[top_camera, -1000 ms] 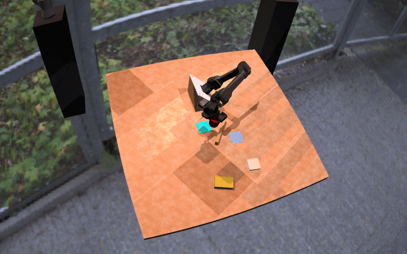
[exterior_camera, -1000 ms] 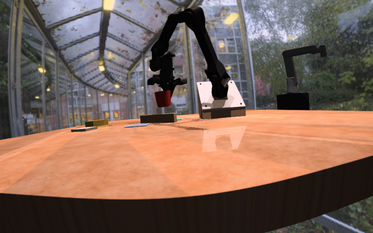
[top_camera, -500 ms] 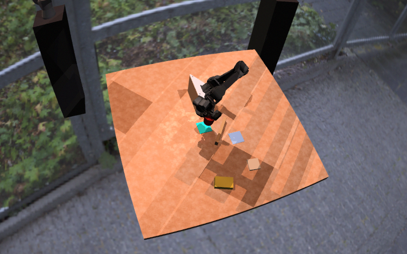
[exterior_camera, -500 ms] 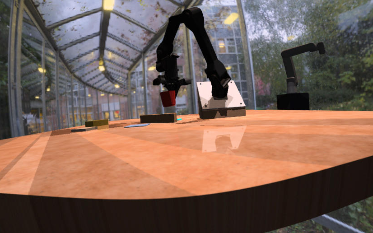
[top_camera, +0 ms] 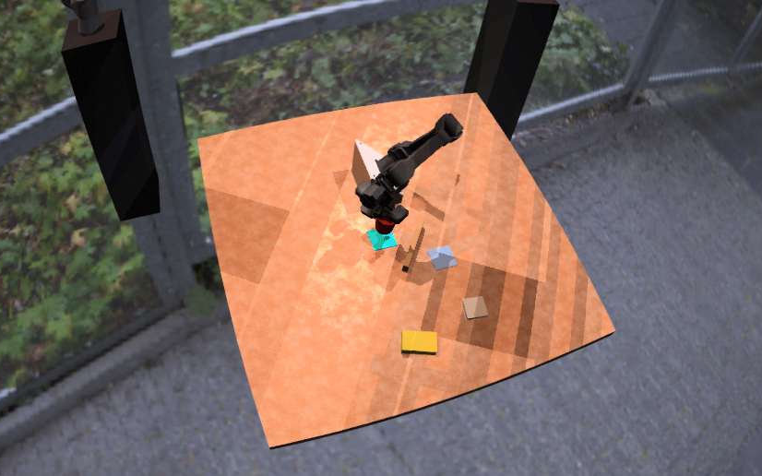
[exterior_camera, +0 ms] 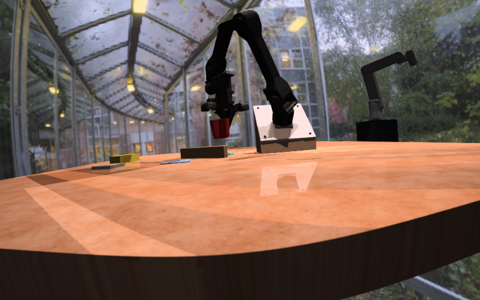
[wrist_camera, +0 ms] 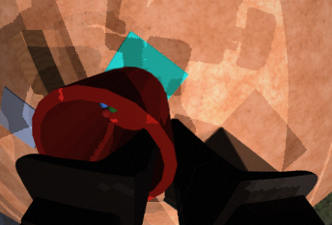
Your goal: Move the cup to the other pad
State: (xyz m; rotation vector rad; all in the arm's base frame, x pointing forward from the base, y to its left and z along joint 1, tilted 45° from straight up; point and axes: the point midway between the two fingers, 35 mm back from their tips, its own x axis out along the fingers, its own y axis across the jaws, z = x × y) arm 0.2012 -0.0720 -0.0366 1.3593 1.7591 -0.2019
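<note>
My gripper tip is 100 mm above the teal pad, 20 mm to the right of it and 20 mm short of it. Round my gripper tip: red cup 30 mm ahead, 20 mm to the left; then wooden bar 110 mm to the left, 90 mm below, 90 mm ahead; then pale blue pad 200 mm to the left, 150 mm ahead, 100 mm below.
</note>
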